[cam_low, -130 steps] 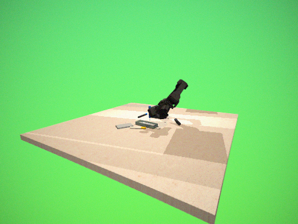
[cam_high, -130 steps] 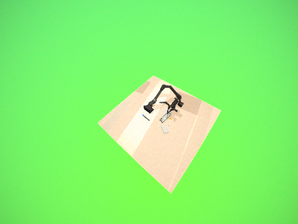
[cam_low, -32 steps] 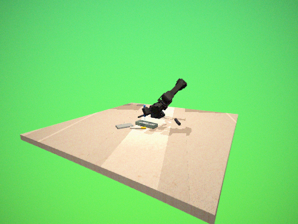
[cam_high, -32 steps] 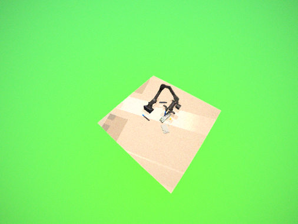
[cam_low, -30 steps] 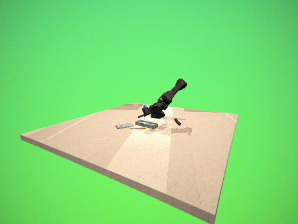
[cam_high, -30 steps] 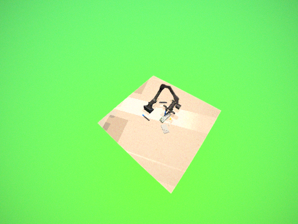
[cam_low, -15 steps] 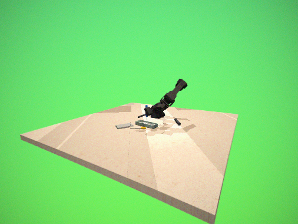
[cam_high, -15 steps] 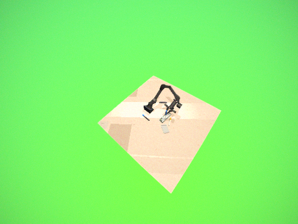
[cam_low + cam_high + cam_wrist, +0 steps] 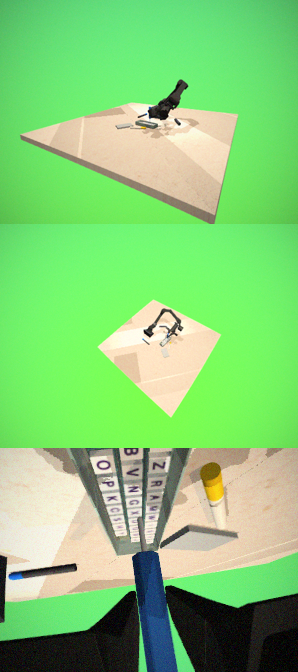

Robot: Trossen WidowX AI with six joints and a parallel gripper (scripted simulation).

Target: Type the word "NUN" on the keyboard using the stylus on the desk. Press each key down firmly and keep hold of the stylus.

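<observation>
My gripper tip is now 9 cm above the white marker, 8 cm short of it and 4 cm to the left of it. From my gripper tip the other things lie so: grey stylus tip 5 cm below; then flat grey block 17 cm to the right, 11 cm ahead, 9 cm below; then blue stylus 1 cm below.
</observation>
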